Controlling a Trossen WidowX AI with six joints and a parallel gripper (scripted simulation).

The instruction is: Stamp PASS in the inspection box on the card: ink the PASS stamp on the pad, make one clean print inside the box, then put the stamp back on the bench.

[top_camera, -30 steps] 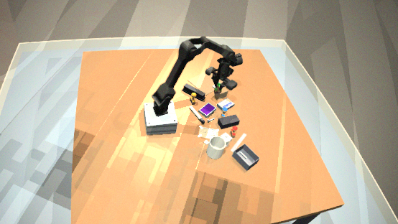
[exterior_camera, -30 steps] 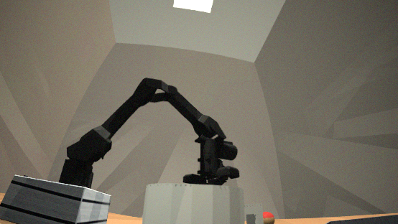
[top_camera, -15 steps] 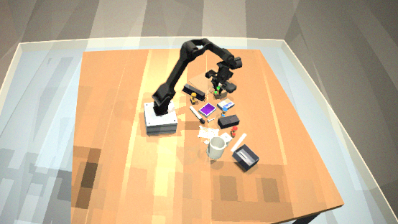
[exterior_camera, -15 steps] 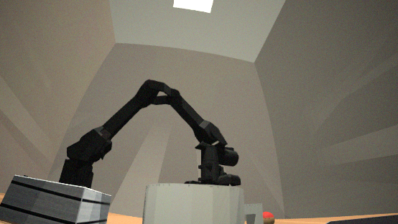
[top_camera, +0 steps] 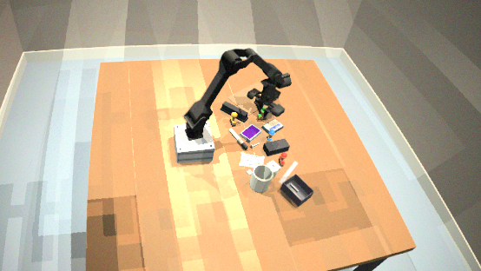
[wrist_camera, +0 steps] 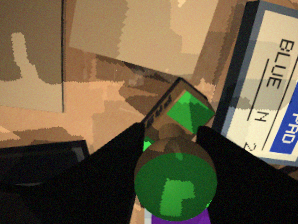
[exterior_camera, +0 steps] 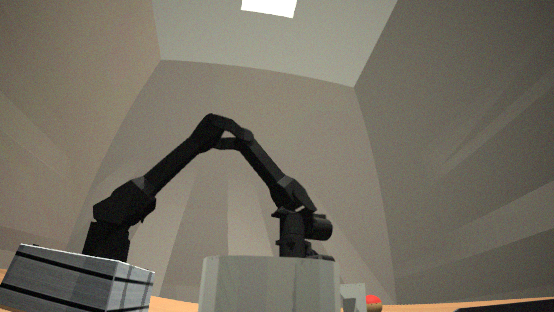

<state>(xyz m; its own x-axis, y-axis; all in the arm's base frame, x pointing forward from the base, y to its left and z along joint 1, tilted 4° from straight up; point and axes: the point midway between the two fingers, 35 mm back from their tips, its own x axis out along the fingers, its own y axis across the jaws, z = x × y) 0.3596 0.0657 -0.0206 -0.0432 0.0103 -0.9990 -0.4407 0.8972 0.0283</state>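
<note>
Now: the green-knobbed stamp right at my gripper tip. Also, from my gripper tip: purple ink pad 8 cm behind, 6 cm to the right, 4 cm below; yellow-knobbed stamp 14 cm behind, 2 cm to the left, 2 cm below; brown box 5 cm ahead, 4 cm to the left, 2 cm below.
</note>
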